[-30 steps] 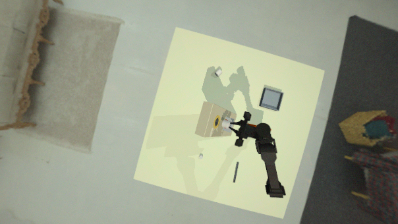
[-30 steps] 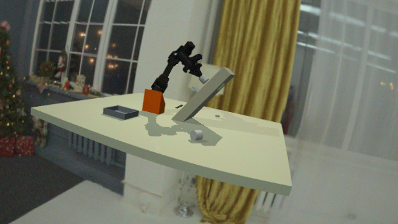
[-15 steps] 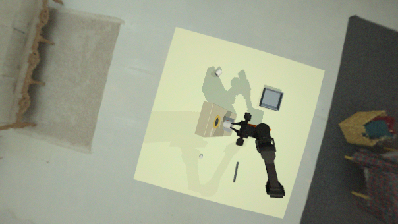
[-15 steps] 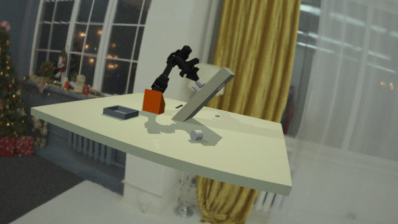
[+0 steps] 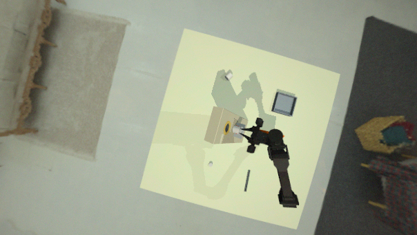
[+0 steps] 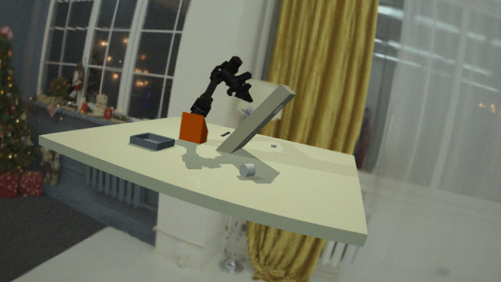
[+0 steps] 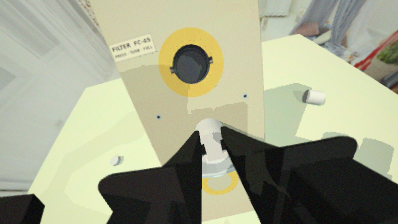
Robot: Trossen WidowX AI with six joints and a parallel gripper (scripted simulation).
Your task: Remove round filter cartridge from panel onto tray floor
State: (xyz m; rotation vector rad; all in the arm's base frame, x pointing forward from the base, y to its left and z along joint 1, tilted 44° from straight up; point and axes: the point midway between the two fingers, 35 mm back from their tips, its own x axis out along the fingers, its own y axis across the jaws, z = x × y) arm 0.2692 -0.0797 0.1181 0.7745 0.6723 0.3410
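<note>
My gripper tip is 40 mm above the round filter cartridge and 10 mm short of it. From my gripper tip the other things lie so: grey tray: 310 mm to the right, 310 mm behind, 230 mm below; then service panel: 60 mm below, 50 mm ahead, 10 mm to the left.
</note>
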